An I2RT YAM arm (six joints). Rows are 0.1 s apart.
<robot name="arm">
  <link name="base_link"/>
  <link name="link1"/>
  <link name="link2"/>
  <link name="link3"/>
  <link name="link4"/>
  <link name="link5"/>
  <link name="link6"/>
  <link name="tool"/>
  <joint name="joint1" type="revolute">
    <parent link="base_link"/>
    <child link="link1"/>
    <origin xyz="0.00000 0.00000 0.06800" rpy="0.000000 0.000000 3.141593"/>
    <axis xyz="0 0 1"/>
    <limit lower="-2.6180" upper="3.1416"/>
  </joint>
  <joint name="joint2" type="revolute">
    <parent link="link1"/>
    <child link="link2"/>
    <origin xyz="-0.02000 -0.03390 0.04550" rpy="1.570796 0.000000 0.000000"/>
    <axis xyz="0 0 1"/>
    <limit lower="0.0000" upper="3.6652"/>
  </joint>
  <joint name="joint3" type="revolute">
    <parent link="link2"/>
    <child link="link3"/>
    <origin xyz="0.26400 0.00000 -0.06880" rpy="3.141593 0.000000 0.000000"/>
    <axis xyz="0 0 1"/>
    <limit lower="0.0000" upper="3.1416"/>
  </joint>
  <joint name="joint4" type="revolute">
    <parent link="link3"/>
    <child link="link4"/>
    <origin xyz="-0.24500 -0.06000 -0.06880"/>
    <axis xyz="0 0 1"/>
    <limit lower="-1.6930" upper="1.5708"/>
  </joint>
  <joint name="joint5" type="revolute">
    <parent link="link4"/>
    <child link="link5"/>
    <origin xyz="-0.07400 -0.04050 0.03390" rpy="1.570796 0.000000 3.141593"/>
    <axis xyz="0 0 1"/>
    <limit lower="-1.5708" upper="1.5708"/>
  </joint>
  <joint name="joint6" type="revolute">
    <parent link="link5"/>
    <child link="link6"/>
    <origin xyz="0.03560 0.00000 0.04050" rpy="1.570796 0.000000 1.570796"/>
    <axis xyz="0 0 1"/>
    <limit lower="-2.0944" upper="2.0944"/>
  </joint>
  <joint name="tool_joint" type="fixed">
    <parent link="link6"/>
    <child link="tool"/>
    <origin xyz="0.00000 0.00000 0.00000" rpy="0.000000 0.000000 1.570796"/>
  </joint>
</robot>
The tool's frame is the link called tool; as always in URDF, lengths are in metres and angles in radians.
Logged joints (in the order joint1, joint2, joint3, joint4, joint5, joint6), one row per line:
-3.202 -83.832 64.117 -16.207 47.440 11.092
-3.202 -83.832 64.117 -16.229 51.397 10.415
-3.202 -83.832 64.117 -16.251 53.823 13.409
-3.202 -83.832 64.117 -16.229 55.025 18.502
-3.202 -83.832 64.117 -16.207 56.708 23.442
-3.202 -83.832 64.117 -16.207 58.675 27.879
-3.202 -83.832 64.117 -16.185 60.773 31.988
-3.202 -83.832 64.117 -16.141 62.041 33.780
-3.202 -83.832 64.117 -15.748 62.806 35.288
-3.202 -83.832 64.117 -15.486 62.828 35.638
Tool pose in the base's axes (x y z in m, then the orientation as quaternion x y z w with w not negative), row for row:
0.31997 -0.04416 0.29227 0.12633 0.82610 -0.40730 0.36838
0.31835 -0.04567 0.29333 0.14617 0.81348 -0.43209 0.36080
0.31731 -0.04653 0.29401 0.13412 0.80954 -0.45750 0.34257
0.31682 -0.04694 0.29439 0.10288 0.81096 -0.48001 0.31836
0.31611 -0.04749 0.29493 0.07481 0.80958 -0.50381 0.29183
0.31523 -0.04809 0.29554 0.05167 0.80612 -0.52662 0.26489
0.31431 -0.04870 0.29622 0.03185 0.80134 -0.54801 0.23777
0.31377 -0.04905 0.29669 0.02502 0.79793 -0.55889 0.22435
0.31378 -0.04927 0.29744 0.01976 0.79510 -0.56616 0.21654
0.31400 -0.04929 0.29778 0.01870 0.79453 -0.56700 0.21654
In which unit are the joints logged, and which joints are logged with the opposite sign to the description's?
The joints are logged in degrees. Opposite sign: joint2, joint6.
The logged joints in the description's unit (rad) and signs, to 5 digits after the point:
-0.05589 1.46314 1.11905 -0.28287 0.82798 -0.19359
-0.05589 1.46314 1.11905 -0.28325 0.89705 -0.18178
-0.05589 1.46314 1.11905 -0.28363 0.93939 -0.23403
-0.05589 1.46314 1.11905 -0.28325 0.96037 -0.32292
-0.05589 1.46314 1.11905 -0.28287 0.98974 -0.40914
-0.05589 1.46314 1.11905 -0.28287 1.02407 -0.48658
-0.05589 1.46314 1.11905 -0.28248 1.06069 -0.55830
-0.05589 1.46314 1.11905 -0.28171 1.08282 -0.58957
-0.05589 1.46314 1.11905 -0.27485 1.09617 -0.61589
-0.05589 1.46314 1.11905 -0.27028 1.09656 -0.62200

